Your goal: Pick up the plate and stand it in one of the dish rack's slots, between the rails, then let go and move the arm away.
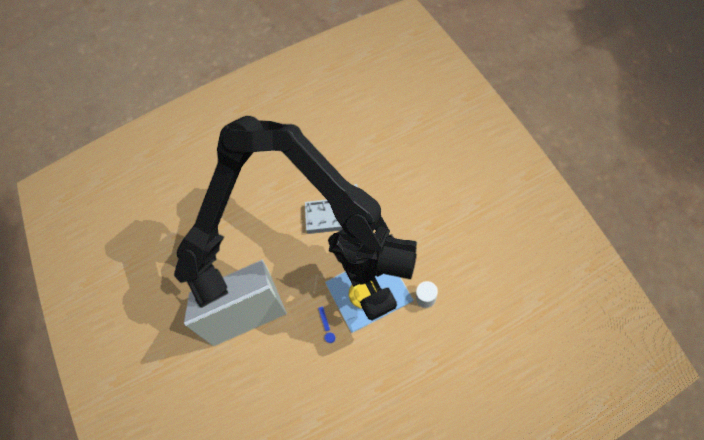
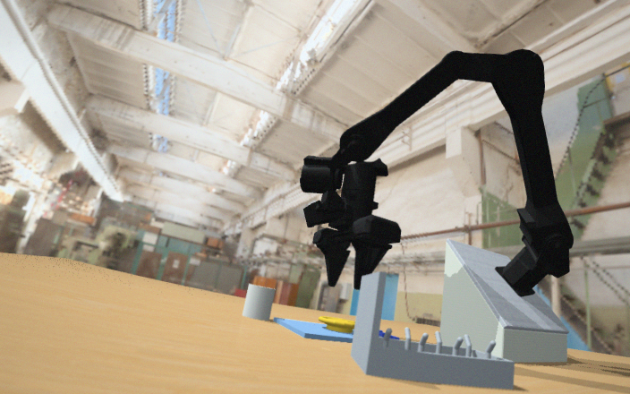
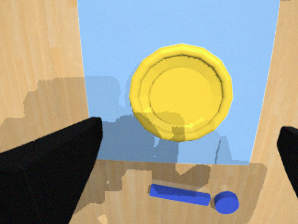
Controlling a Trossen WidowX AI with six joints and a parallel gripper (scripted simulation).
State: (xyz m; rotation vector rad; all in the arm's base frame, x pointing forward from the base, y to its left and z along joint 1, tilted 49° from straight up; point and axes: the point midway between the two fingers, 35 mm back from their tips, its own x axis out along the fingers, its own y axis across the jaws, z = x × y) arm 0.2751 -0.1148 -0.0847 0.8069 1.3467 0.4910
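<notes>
My gripper tip is now 5 cm above the yellow plate. Round my gripper tip: grey dish rack (5 cm ahead, 20 cm to the left, 5 cm below); white cup (10 cm ahead, 8 cm to the right, 5 cm below).
</notes>
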